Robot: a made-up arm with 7 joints.
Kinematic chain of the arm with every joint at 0, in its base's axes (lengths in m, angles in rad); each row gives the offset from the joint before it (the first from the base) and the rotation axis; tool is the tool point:
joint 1: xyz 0 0 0.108 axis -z
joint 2: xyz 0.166 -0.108 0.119 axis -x
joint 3: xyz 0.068 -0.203 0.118 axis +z
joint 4: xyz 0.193 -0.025 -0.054 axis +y
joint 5: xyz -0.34 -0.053 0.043 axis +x
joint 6: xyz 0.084 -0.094 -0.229 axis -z
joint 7: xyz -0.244 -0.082 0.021 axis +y
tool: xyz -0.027 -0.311 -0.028
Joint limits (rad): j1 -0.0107..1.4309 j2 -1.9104..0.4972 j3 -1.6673..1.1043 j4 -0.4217..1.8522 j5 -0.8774..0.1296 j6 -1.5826..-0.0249 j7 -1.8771..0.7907
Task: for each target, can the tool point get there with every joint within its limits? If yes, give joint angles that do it. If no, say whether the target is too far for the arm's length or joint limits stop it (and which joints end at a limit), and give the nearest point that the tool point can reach.
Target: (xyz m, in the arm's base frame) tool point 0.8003 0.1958 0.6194
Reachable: no: joint limits stop it (at a limit: joint 1, joint 2, joint 3, joint 5, joint 6, joint 7) | nearest point 0.9664 0.1347 0.6633 | short by 0.182 m
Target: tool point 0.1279 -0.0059 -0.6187
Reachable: yes | joints 0.3788 -1.5957 -0.0227 -0.1076 -0.0775 -0.4370 -0.7795
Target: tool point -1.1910 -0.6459 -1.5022
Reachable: no: too far | nearest point -0.6857 -0.4516 -0.7169 | short by 0.954 m
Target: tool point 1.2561 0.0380 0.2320
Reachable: no: joint limits stop it (at a limit: joint 1, joint 2, joint 3, joint 4, joint 5) | nearest point 1.0375 0.0120 0.3377 | short by 0.244 m
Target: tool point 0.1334 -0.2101 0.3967
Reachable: no: joint limits stop it (at a limit: joint 1, joint 2, joint 3, joint 4, joint 5, joint 6, joint 7) | nearest point -0.1016 -0.2136 0.2733 | short by 0.265 m
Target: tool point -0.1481 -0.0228 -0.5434
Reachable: yes | joints 1.2788 -1.4488 -0.2979 0.4253 0.0312 -0.6604 -1.0974
